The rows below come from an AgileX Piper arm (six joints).
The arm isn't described. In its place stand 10 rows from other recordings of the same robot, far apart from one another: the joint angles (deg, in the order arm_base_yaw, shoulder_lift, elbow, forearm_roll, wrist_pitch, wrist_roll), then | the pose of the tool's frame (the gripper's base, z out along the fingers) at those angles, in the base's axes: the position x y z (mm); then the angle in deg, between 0 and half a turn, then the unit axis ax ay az.
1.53, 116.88, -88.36, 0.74, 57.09, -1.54 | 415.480 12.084 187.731 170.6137 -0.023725 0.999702 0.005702
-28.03, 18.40, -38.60, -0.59, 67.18, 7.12 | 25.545 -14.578 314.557 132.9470 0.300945 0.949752 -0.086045
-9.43, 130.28, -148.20, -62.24, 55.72, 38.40 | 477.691 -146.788 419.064 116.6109 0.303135 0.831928 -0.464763
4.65, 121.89, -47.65, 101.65, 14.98, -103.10 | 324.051 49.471 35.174 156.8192 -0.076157 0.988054 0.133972
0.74, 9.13, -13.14, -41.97, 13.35, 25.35 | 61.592 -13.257 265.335 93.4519 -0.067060 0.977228 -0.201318
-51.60, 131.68, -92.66, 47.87, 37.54, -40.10 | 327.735 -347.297 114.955 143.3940 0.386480 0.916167 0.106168
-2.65, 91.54, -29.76, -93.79, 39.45, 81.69 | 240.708 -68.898 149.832 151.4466 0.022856 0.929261 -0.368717
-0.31, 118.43, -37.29, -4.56, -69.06, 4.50 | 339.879 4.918 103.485 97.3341 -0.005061 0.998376 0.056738
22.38, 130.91, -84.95, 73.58, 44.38, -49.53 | 397.668 229.769 107.123 164.6053 -0.138649 0.896927 0.419880
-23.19, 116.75, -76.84, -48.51, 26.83, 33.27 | 383.886 -197.925 163.522 151.5959 0.149451 0.954912 -0.256530
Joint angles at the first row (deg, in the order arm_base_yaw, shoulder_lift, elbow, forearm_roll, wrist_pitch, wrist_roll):
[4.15 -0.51 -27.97 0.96 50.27 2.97]
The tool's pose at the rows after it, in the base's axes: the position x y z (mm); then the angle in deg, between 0 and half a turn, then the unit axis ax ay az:
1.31 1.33 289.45 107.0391 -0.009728 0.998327 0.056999
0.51 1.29 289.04 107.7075 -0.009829 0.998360 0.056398
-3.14 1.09 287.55 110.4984 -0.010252 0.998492 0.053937
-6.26 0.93 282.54 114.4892 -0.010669 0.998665 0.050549
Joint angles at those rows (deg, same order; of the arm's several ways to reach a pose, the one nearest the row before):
[4.16 -0.51 -27.97 1.01 50.27 2.97]
[4.15 -0.51 -28.14 1.01 51.12 2.97]
[4.15 -0.52 -28.94 1.01 54.72 2.97]
[4.15 -0.51 -29.20 1.01 58.98 2.97]

